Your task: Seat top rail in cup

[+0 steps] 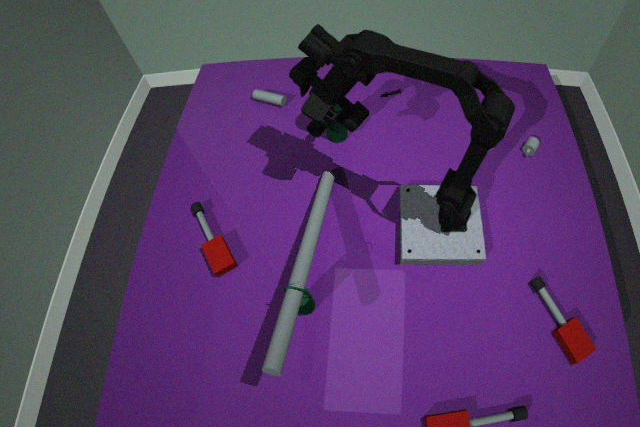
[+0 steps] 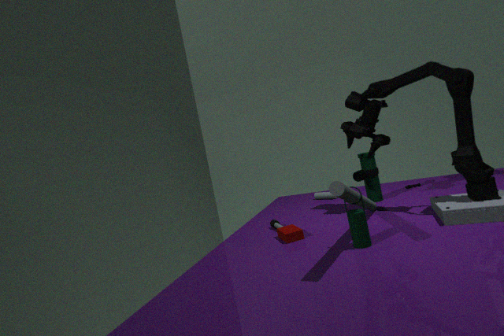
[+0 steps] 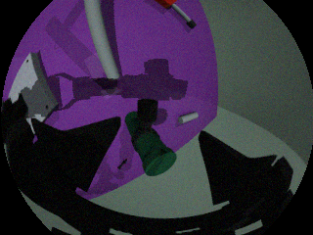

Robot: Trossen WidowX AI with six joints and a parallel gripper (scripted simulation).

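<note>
The dark rail-end cup lies 1 cm ahead of my gripper tip, 4 cm to the right of it and 9 cm below it. Also, from my gripper tip: short grey tube (20 cm ahead, 24 cm to the right, 20 cm below); then dark bolt (20 cm behind, 26 cm to the right, 21 cm below); then short green post (2 cm ahead, 40 cm to the left, 11 cm below).
</note>
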